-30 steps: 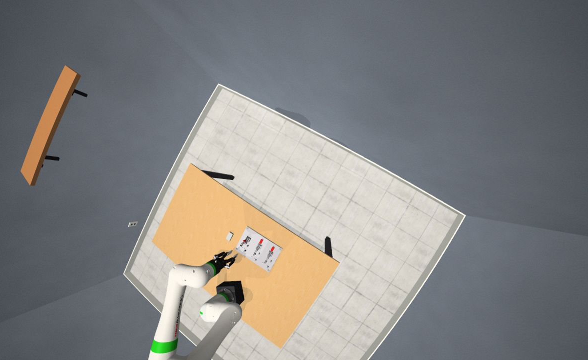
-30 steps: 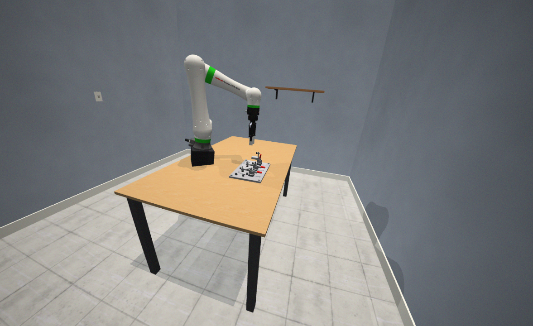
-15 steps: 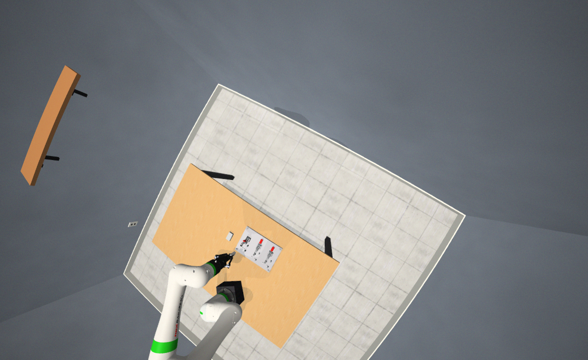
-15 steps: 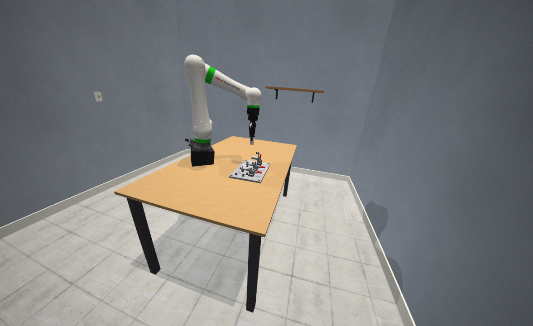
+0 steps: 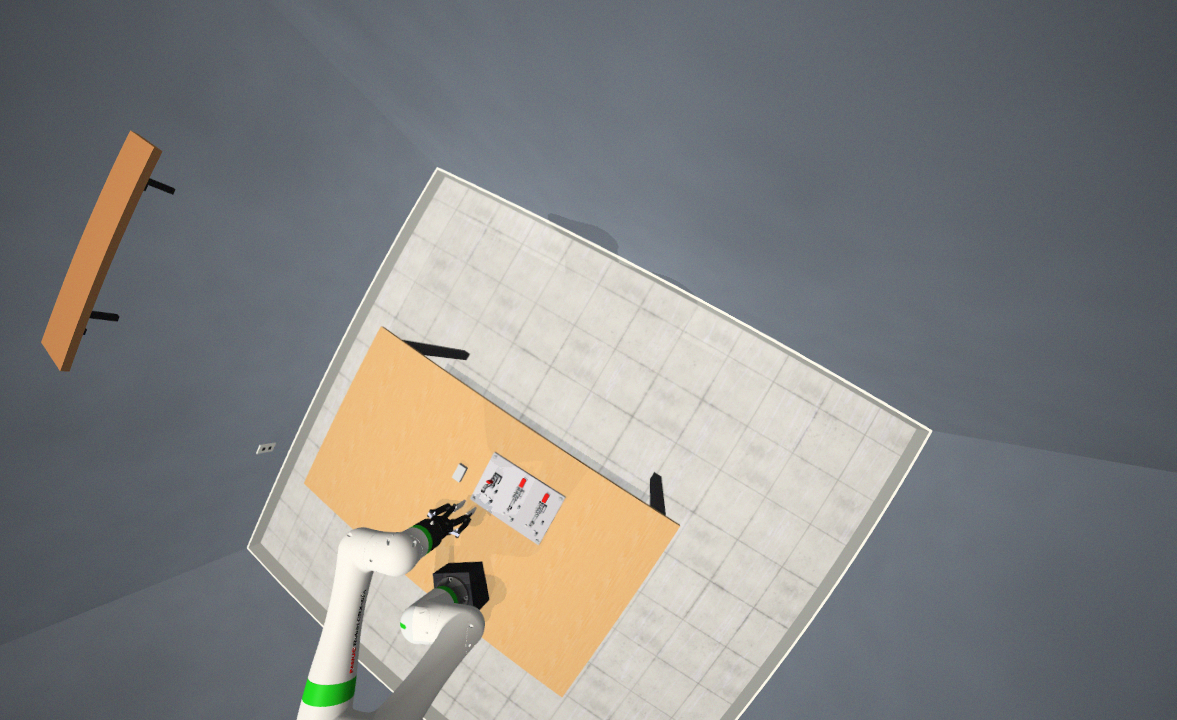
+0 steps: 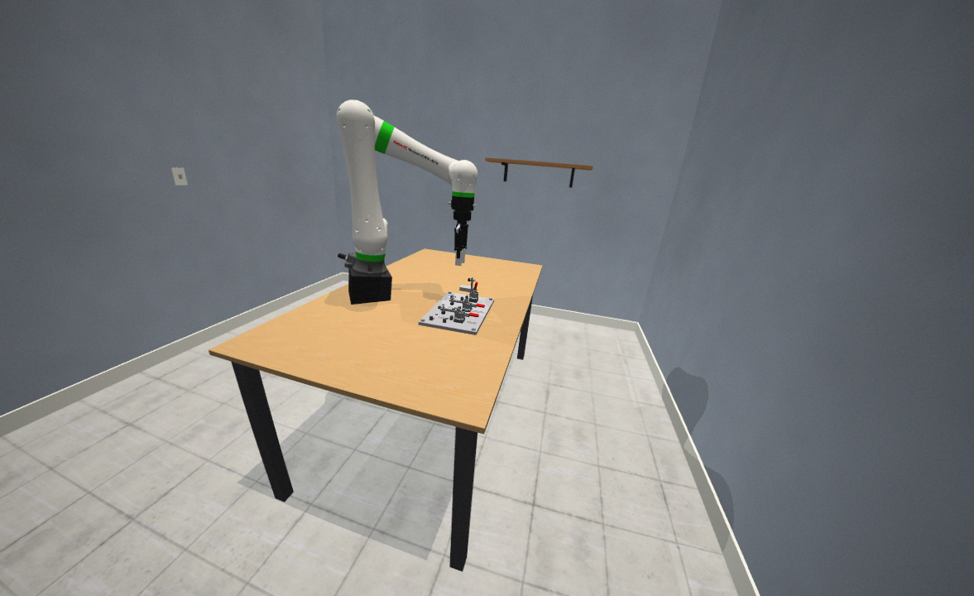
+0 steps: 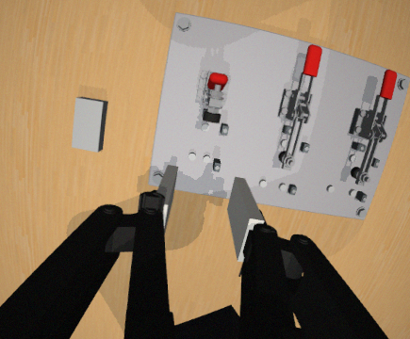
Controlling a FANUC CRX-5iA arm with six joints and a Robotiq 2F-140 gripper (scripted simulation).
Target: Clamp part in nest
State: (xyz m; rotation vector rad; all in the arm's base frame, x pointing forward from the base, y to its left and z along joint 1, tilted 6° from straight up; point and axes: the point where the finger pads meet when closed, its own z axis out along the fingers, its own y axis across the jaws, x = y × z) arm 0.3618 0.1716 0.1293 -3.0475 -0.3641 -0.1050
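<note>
Right now the grey rectangular part is 4 cm behind my hand, 15 cm to the left of it and 20 cm below it. Round my hand: fixture plate: 7 cm ahead, 10 cm to the right, 21 cm below.
</note>
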